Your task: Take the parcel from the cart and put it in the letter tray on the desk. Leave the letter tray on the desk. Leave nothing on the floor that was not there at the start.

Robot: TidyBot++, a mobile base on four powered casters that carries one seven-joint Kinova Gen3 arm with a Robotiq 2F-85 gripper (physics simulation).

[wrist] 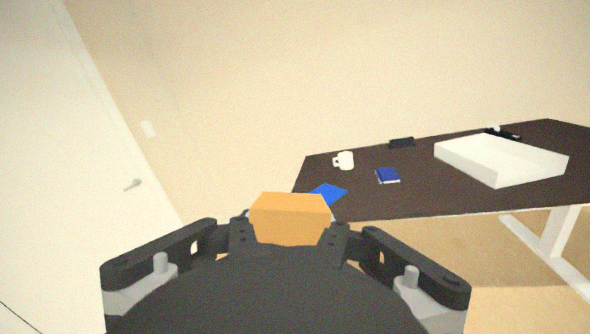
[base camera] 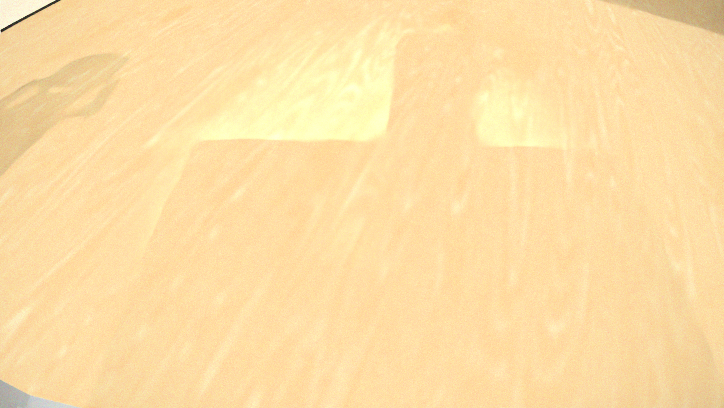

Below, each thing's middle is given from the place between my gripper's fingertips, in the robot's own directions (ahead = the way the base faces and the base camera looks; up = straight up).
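Orange parcel (wrist: 289,219): 2 cm behind my hand. White letter tray (wrist: 498,162), counted from my hand: far ahead, far to the right, far below.
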